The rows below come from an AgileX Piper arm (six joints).
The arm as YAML. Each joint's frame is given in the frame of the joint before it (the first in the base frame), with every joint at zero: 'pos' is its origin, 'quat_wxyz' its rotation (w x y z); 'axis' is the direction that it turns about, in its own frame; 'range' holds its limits. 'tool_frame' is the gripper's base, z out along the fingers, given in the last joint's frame.
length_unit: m
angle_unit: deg
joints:
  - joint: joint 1
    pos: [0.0, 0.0, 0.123]
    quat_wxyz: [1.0, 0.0, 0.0, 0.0]
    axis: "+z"
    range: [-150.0, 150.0]
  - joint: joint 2
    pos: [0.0, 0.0, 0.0]
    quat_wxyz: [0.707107, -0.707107, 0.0, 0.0]
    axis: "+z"
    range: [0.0, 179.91]
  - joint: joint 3
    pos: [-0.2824, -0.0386, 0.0]
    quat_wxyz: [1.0, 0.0, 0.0, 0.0]
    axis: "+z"
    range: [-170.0, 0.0]
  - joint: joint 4
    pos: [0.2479, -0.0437, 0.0]
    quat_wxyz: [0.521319, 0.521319, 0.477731, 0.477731]
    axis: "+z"
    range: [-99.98, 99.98]
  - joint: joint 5
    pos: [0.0, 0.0, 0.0]
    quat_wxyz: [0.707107, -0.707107, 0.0, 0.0]
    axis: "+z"
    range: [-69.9, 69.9]
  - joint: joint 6
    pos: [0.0, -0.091, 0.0]
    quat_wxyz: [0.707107, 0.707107, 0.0, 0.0]
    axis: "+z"
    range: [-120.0, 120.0]
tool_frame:
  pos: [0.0, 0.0, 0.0]
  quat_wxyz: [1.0, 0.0, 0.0, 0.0]
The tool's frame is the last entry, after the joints.
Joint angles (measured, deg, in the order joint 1, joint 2, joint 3, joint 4, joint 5, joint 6), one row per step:
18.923 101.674 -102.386 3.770 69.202 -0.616
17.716 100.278 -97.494 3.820 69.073 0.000
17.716 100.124 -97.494 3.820 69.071 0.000
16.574 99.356 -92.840 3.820 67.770 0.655
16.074 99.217 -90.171 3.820 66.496 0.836
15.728 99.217 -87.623 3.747 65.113 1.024
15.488 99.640 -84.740 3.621 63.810 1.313
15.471 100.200 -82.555 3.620 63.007 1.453
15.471 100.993 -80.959 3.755 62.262 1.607
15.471 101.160 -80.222 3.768 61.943 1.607
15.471 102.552 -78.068 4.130 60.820 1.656
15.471 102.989 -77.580 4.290 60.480 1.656
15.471 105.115 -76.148 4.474 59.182 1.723
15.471 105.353 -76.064 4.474 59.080 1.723
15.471 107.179 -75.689 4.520 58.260 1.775
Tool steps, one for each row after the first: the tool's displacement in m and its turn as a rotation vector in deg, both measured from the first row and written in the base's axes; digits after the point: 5 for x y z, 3 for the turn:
-0.00597 -0.01030 -0.01518 -0.777 3.330 -1.770
-0.00653 -0.01048 -0.01417 -0.727 3.182 -1.769
-0.00980 -0.01926 -0.03155 -1.256 5.770 -3.602
-0.01085 -0.02296 -0.04314 -1.558 7.004 -4.358
-0.01191 -0.02572 -0.05494 -1.906 8.127 -4.972
-0.01319 -0.02790 -0.07103 -2.542 10.045 -5.563
-0.01472 -0.02848 -0.08468 -3.111 11.912 -5.767
-0.01514 -0.02843 -0.09689 -3.461 13.538 -5.983
-0.01596 -0.02865 -0.10127 -3.637 14.097 -6.009
-0.01671 -0.02840 -0.11949 -4.067 16.514 -6.207
-0.01669 -0.02819 -0.12432 -4.108 17.118 -6.268
-0.01514 -0.02758 -0.14367 -4.664 19.323 -6.489
-0.01486 -0.02751 -0.14551 -4.737 19.531 -6.499
-0.01221 -0.02677 -0.15850 -5.142 20.857 -6.636

